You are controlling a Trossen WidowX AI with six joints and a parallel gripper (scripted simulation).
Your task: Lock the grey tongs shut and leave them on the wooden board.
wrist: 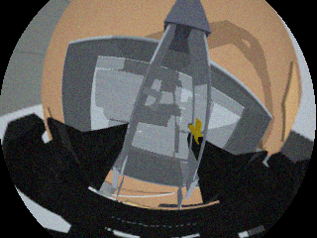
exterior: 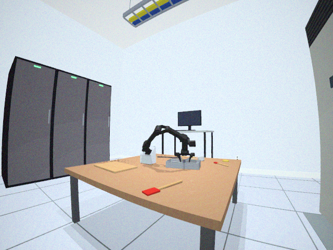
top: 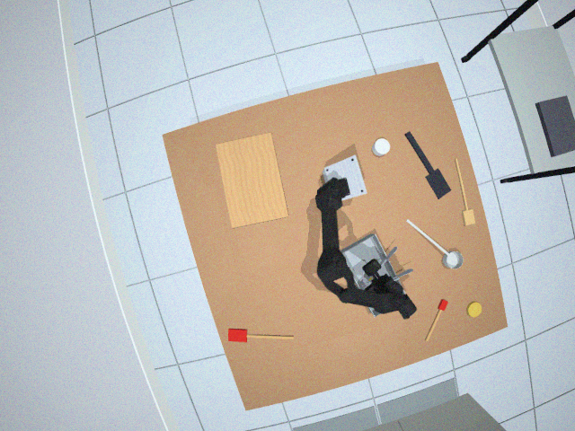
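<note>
The grey roasting tin lies 10 mm behind my gripper tip and 10 mm to the right of it. Also, from my gripper tip: yellow disc (290 mm ahead, 440 mm to the left, 20 mm below); white puck (520 mm behind, 160 mm to the left, 10 mm below); black spatula (380 mm behind, 360 mm to the left, 30 mm below).
</note>
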